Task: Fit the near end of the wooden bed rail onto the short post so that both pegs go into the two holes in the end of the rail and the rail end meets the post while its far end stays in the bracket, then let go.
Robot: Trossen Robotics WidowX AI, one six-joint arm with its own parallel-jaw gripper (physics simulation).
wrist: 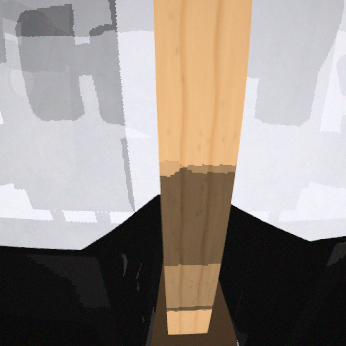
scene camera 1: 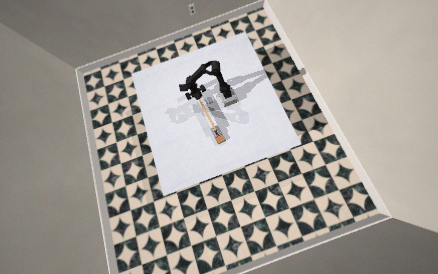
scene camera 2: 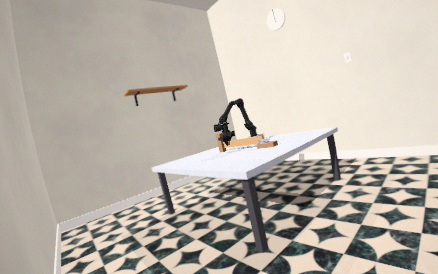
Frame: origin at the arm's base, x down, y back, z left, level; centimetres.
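Seen in the pictures: gripper, fingertip midpoint: (wrist: 183,201) (scene camera 2: 228,145); arm's base, origin of the base link: (scene camera 1: 227,94) (scene camera 2: 254,135).
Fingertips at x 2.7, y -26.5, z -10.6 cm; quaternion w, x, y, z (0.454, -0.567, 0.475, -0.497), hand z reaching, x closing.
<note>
Offsets run from my fingertips to a thing's top centre. "*": to the spot under its first point. Level surfaces: height alone.
The light wooden bed rail @(dx -4.4, dy +2.3, dz +17.3 cm) (scene camera 1: 208,115) (scene camera 2: 245,142) (wrist: 202,100) runs from my gripper to the bracket (scene camera 1: 217,133) by an orange-brown block @(dx +1.7, dy +5.7, dz +41.8 cm) (scene camera 1: 220,140) (scene camera 2: 267,145). Its far end is at the bracket, but the seating is too small to judge. My gripper (scene camera 1: 197,95) (scene camera 2: 227,141) (wrist: 183,201) is shut on the rail close to its near end, one black finger on each side. The short post @(* dx -1.2, dy -3.4, dz -6.1 cm) (scene camera 2: 221,145) (wrist: 195,341) stands upright at the near end, dark brown in the wrist view. The rail end appears against it there; no peg shows, and the pegs, holes and any small gap are hidden.
The white table @(dx +5.2 cm) (scene camera 1: 175,170) (scene camera 2: 200,168) carries the parts and the black arm (scene camera 1: 215,66) (scene camera 2: 240,102), whose base (scene camera 1: 229,100) stands to the right of the rail in scene view 1. A wall shelf (scene camera 2: 156,90) hangs behind, away from the table.
</note>
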